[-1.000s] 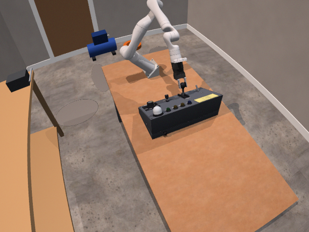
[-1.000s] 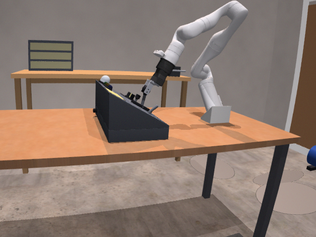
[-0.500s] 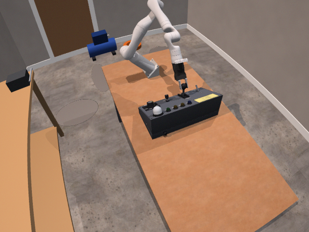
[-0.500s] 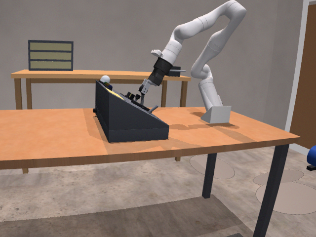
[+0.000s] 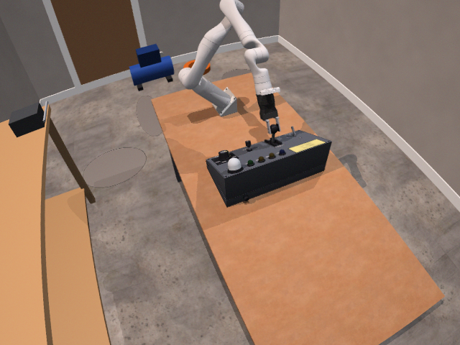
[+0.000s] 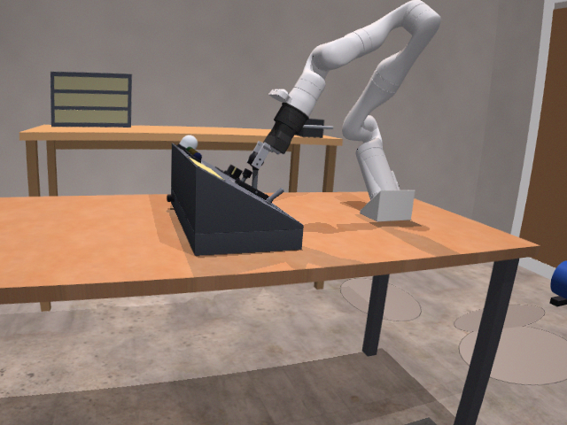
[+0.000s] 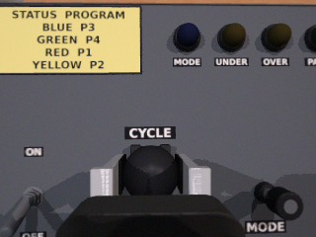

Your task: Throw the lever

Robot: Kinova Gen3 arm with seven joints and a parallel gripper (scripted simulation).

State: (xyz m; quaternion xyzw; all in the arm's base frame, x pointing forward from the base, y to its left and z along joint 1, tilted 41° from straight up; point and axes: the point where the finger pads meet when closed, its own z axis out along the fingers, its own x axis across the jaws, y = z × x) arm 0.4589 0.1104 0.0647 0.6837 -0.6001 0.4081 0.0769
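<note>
Right now the lever is 40 mm below my hand. From my hand the other things lie so: check toggle (120 mm to the left, 70 mm below); then mode knob (10 mm behind, 120 mm to the right, 60 mm below); then dark console (40 mm ahead, 60 mm to the right, 80 mm below).
</note>
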